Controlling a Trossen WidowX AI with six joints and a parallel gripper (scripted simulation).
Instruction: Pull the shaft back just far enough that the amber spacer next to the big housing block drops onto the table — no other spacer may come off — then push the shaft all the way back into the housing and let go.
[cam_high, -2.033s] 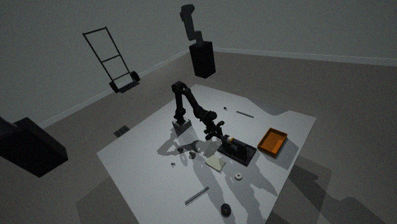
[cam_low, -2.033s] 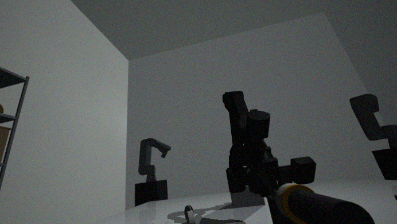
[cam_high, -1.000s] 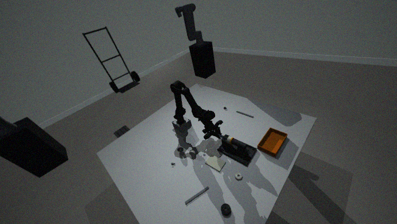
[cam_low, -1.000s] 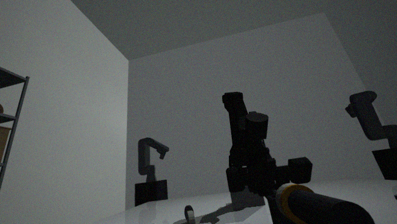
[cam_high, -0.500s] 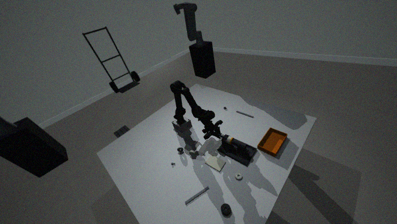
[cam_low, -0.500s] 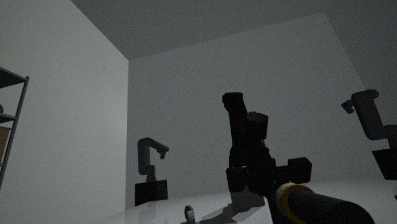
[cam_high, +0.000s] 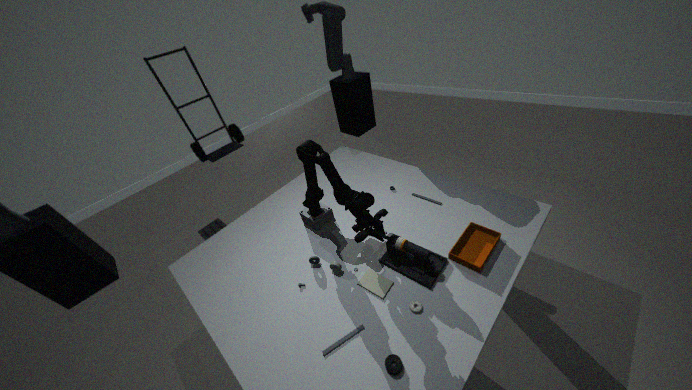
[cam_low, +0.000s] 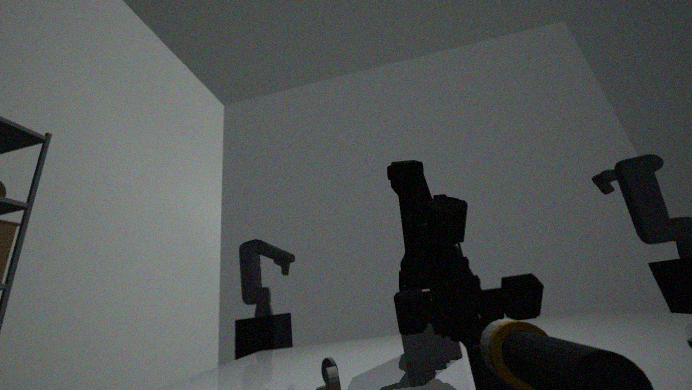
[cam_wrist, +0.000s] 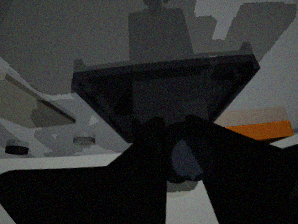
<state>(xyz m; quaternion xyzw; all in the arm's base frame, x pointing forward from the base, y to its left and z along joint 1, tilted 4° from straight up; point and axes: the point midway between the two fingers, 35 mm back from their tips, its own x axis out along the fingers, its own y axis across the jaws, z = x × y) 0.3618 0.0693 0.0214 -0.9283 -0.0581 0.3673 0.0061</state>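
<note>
Now: the thin shaft 60 mm ahead of my gripper tip, 10 mm to the left of it and 20 mm above it. Round my gripper tip: pale spacer (90 mm ahead, 10 mm to the left, 20 mm above); then amber spacer (90 mm ahead, 10 mm to the left, 20 mm above); then pale flat plate (80 mm ahead, 160 mm to the right, 50 mm below).
</note>
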